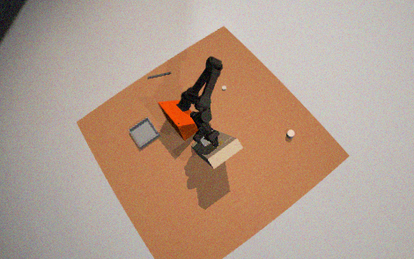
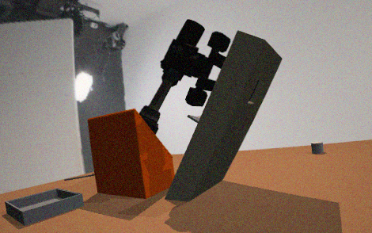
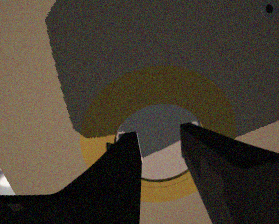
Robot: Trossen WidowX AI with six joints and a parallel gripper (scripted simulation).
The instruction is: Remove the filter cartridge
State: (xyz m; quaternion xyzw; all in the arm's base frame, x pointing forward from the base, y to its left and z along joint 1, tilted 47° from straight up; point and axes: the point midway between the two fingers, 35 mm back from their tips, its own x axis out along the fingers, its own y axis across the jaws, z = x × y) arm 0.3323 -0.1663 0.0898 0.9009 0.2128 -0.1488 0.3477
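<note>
The round filter cartridge lies 1 cm below my gripper tip and 1 cm ahead of it. From my gripper tip the other things lie so: beige service panel: 8 cm below, 4 cm behind, 1 cm to the left; grey tray: 47 cm behind, 24 cm below, 22 cm to the right; grey ledge: 9 cm below, 9 cm behind, 2 cm to the left.
</note>
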